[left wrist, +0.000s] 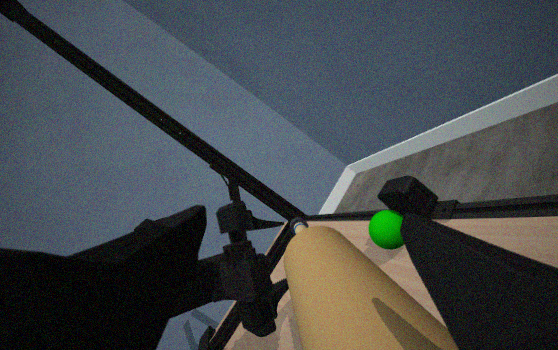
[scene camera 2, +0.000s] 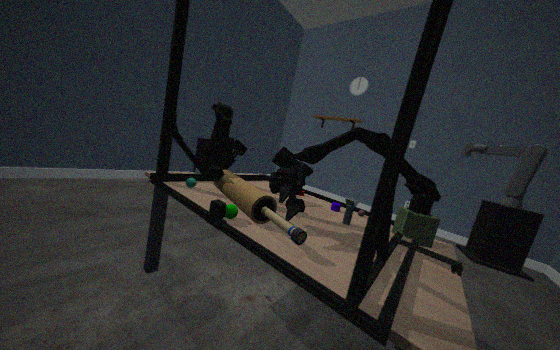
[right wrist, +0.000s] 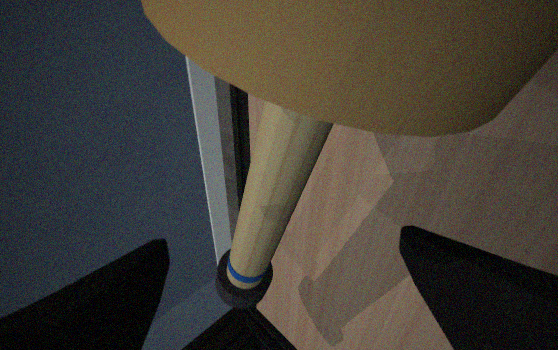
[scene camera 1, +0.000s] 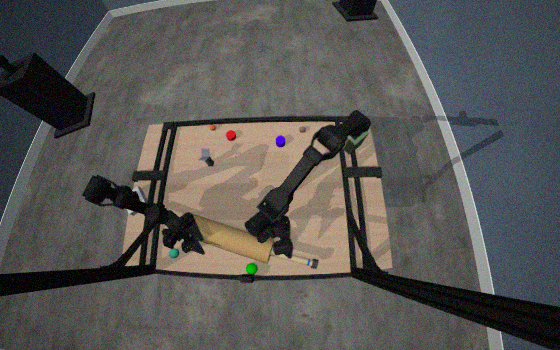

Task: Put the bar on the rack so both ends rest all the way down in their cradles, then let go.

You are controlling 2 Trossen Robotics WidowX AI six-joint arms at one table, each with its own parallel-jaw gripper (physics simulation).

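Pixels of known places: left gripper, fingertip midpoint: (left wrist: pixel 305 219) (scene camera 2: pixel 229 160) (scene camera 1: pixel 203 247); right gripper, fingertip midpoint: (scene camera 2: pixel 284 211) (right wrist: pixel 286 244); left arm's base, origin of the base link: (scene camera 2: pixel 207 168); right arm's base, origin of the base link: (scene camera 2: pixel 418 212) (scene camera 1: pixel 354 131).
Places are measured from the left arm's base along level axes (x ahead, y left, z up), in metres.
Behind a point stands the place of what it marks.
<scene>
The bar (scene camera 1: pixel 235 241) @[x 0.313, y -0.463, z 0.063 m] (scene camera 2: pixel 242 196) @[x 0.310, y -0.535, z 0.032 m] (left wrist: pixel 347 294) @[x 0.273, y -0.446, z 0.057 m] is a thick tan roller with a thin handle (scene camera 1: pixel 299 258) @[x 0.461, y -0.662, z 0.025 m] (scene camera 2: pixel 280 222) @[x 0.444, y -0.666, z 0.020 m] (right wrist: pixel 268 196) @[x 0.436, y -0.624, z 0.025 m] that ends in a blue ring and a dark cap. It lies slanted on the wooden table top (scene camera 1: pixel 370 210) @[x 0.837, y -0.719, z -0.035 m] near the front edge. My left gripper (scene camera 1: pixel 184 237) (scene camera 2: pixel 216 165) (left wrist: pixel 305 219) @[x 0.219, y -0.421, z 0.128 m] is open around the bar's left end. My right gripper (scene camera 1: pixel 278 241) (scene camera 2: pixel 291 203) (right wrist: pixel 286 244) @[x 0.452, y -0.613, z 0.034 m] is open just above the handle, beside the roller's right end. A small grey forked piece (scene camera 1: pixel 206 156) (scene camera 2: pixel 349 210) stands at the back left, far from the bar.
A green ball (scene camera 1: pixel 251 268) @[x 0.292, y -0.577, z 0.011 m] (scene camera 2: pixel 231 210) @[x 0.293, y -0.598, z 0.000 m] (left wrist: pixel 386 228) @[x 0.279, y -0.562, z 0.003 m] and a teal ball (scene camera 1: pixel 173 253) @[x 0.057, y -0.336, z 0.006 m] (scene camera 2: pixel 190 182) @[x 0.056, y -0.350, z -0.007 m] lie close to the bar. Red (scene camera 1: pixel 230 135) @[x 0.566, y -0.028, z -0.010 m] and purple (scene camera 1: pixel 280 140) @[x 0.732, y -0.211, z -0.001 m] balls lie at the back. A green block (scene camera 1: pixel 355 141) @[x 0.956, y -0.453, z 0.082 m] (scene camera 2: pixel 415 226) @[x 0.957, y -0.465, z 0.035 m] sits by the right arm's base. A black frame (scene camera 1: pixel 257 119) @[x 0.724, y -0.035, z -0.015 m] rings the table.
</scene>
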